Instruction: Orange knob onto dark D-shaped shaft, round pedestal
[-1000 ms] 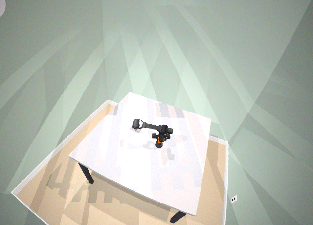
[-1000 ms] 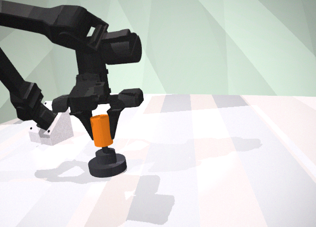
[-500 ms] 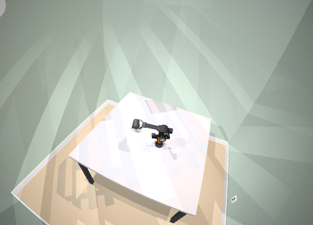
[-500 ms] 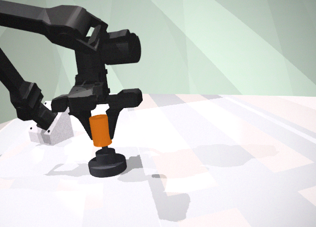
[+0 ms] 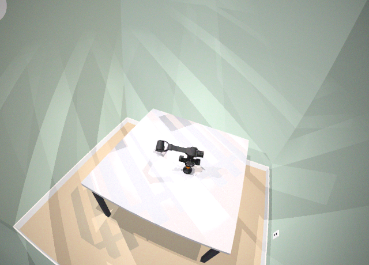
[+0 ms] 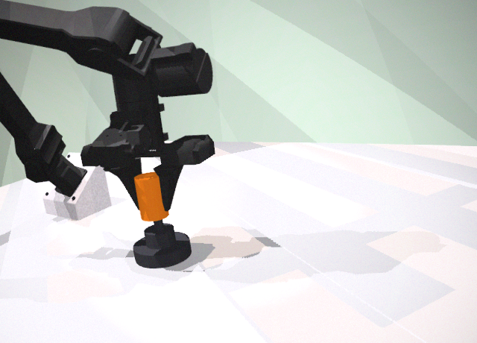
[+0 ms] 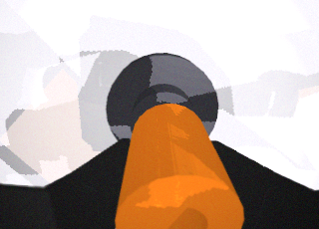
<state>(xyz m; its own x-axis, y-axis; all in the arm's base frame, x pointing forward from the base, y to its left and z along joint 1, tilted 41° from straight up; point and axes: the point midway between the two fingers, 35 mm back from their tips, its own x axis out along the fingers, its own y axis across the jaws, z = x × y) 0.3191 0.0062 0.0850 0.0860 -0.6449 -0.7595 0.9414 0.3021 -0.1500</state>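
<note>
Now: the orange knob 20 mm above my gripper tip. Round my gripper tip: dark round pedestal (40 mm below).
</note>
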